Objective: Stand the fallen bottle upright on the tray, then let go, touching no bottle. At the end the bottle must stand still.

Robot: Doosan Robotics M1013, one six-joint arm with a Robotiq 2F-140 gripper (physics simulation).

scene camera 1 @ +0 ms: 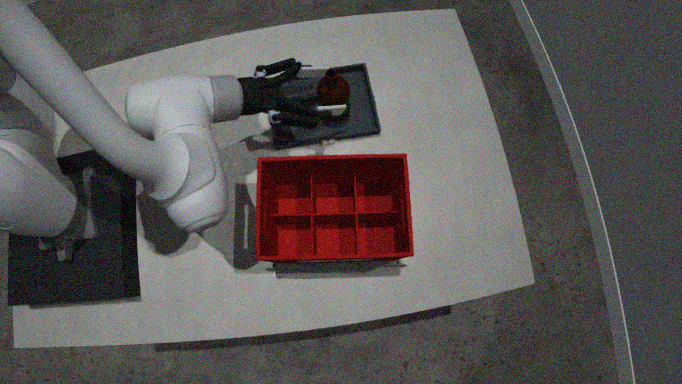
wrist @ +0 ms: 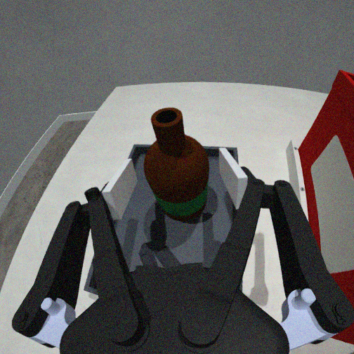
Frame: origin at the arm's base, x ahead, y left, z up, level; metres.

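Seen in the pictures: gripper, between the fingertips: (scene camera 1: pixel 334 90); arm's base, origin of its link: (scene camera 1: pixel 68 209).
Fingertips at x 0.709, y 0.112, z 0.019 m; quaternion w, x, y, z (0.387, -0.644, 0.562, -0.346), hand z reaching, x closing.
Observation:
Offsets run from my fingertips to a thing's top centre. "spot": to the spot under its first point. Level surfaces: height alone.
The brown bottle @[dx -0.004, dy -0.001, dz +0.072 m] (scene camera 1: pixel 333 90) (wrist: pixel 175 162) with a green band near its base stands upright on the dark grey tray @[spot: dx +0.065, dy -0.036, dz -0.084 m] (scene camera 1: pixel 364 114) (wrist: pixel 190 245), its open neck pointing up. My gripper (scene camera 1: pixel 322 87) (wrist: pixel 175 164) is open, reaching in from the left in the scene view. Its two white finger pads stand on either side of the bottle. In the wrist view a gap shows between each pad and the bottle. In the scene view one pad hides part of the bottle's lower body. The arm and gripper cover the tray's left part there.
A red crate @[spot: dx +0.066, dy -0.312, dz +0.086 m] (scene camera 1: pixel 410 210) (wrist: pixel 330 115) with several compartments stands beside the tray, close to its near side in the scene view. The white table @[dz -0.089 m] (scene camera 1: pixel 450 150) (wrist: pixel 250 100) lies under both. A black bin or mat (scene camera 1: pixel 105 270) lies at the left, partly under the arm.

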